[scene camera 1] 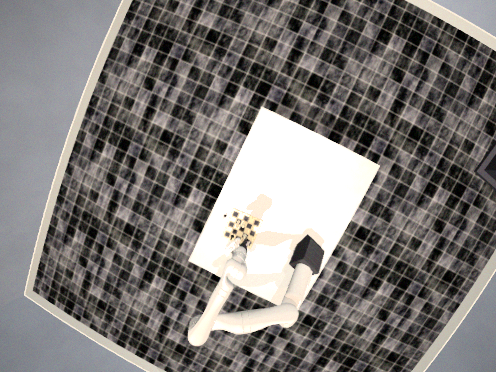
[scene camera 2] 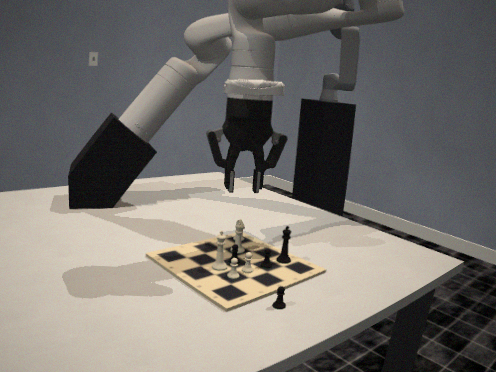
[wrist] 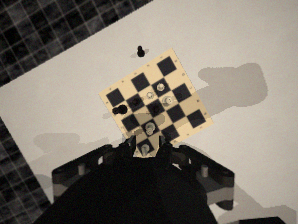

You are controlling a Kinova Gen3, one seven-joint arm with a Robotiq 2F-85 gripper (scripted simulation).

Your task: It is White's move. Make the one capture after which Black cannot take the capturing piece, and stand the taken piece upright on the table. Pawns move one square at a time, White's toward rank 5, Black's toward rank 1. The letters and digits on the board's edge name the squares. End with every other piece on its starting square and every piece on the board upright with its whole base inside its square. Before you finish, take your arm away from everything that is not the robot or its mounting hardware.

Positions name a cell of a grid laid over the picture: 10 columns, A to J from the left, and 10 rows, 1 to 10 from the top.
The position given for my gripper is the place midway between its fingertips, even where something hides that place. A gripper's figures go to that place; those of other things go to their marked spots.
Scene:
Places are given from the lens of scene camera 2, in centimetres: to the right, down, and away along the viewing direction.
my gripper (scene camera 2: E6): -1, 1, 72
board (scene camera 2: D8): -9, 13, 68

